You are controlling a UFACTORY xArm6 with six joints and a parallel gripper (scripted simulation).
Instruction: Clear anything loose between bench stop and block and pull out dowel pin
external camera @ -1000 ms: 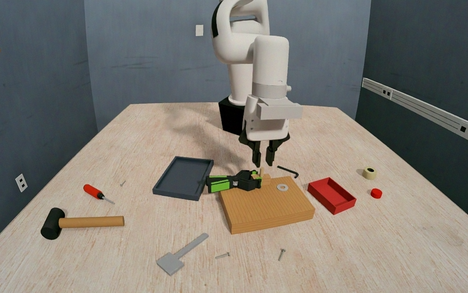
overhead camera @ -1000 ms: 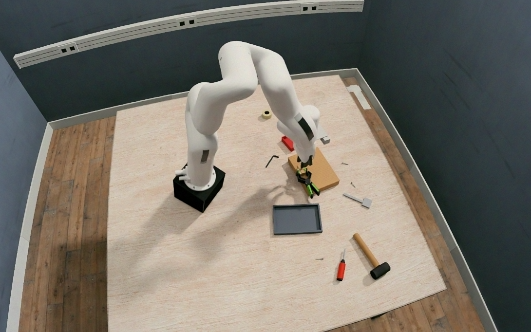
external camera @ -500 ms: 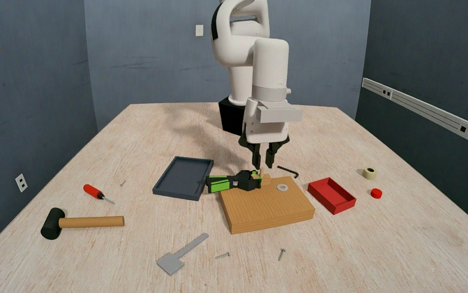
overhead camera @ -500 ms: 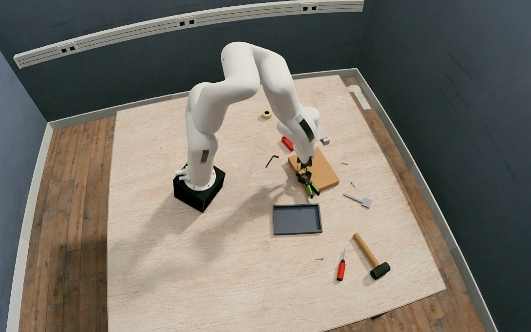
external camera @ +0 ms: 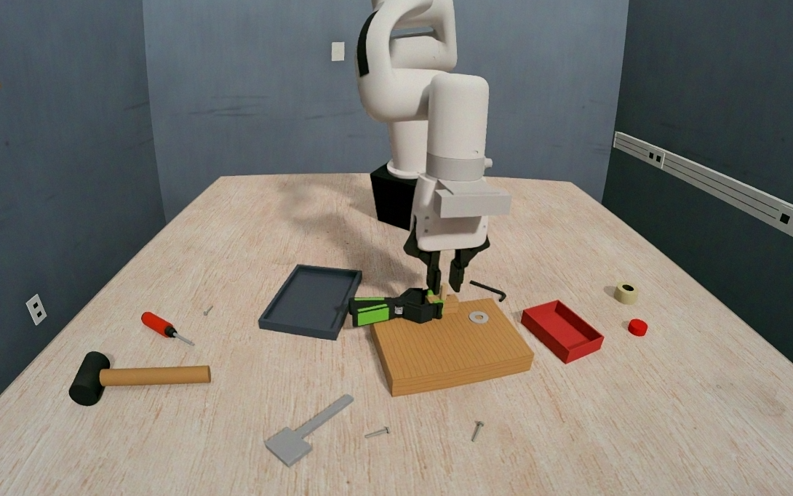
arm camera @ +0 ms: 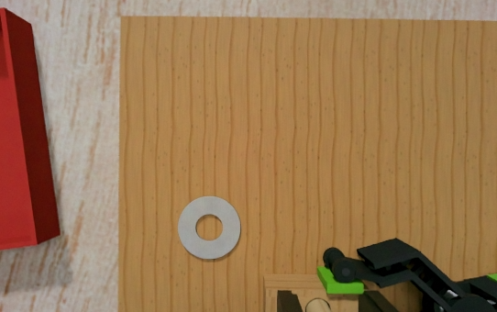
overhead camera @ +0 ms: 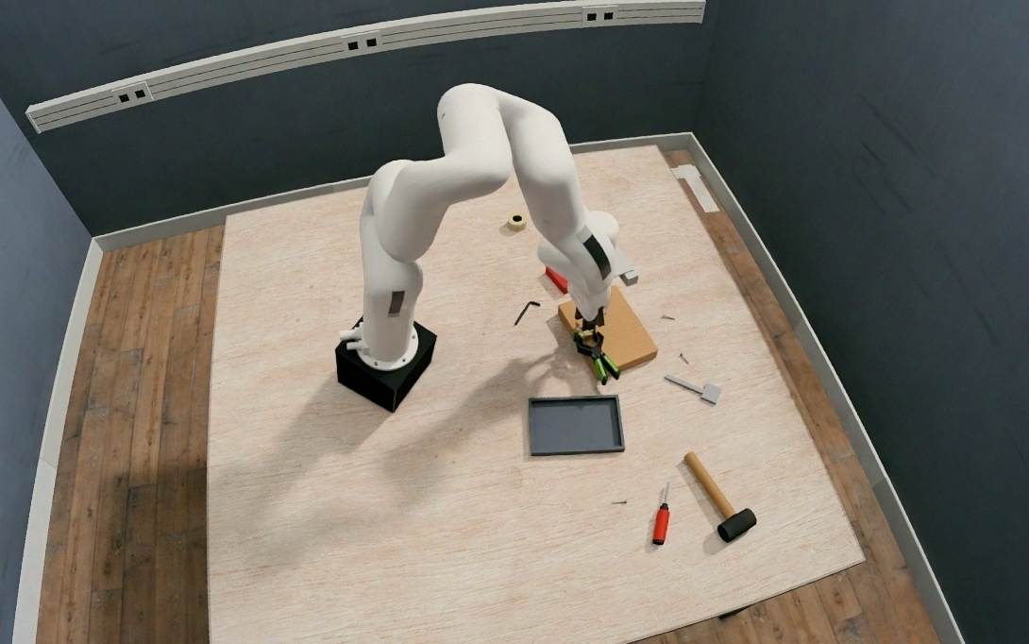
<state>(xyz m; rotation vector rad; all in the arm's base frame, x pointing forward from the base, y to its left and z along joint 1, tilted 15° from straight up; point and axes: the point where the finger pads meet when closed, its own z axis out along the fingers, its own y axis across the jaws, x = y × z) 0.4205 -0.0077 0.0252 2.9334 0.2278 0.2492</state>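
Right now my hand is 30 mm above the dowel pin. The rest, counted from my hand: small wooden block 50 mm below; hex key 90 mm behind, 120 mm to the left, 90 mm below; washer 20 mm ahead, 50 mm to the left, 60 mm below.
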